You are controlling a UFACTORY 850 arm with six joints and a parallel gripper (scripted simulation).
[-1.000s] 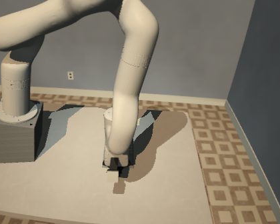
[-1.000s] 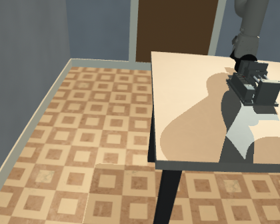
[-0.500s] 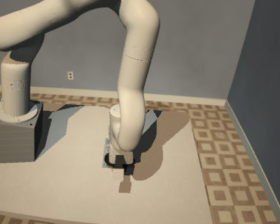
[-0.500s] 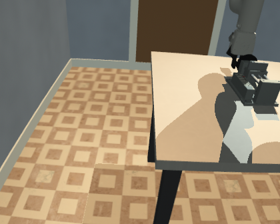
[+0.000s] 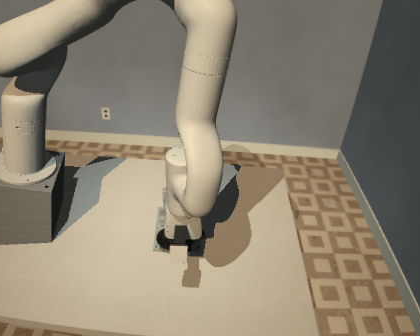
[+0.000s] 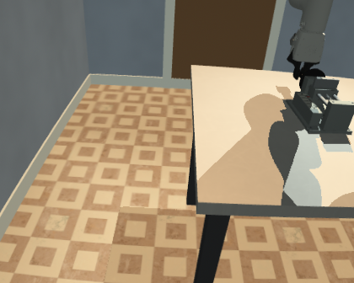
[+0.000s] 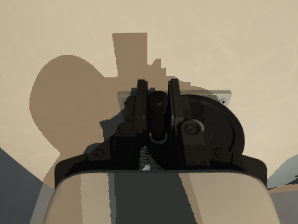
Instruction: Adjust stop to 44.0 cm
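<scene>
Now: hand 10 mm past the black handwheel and 20 mm to the right of it. The rest, counted from my hand: handwheel handle: 10 mm to the left.
</scene>
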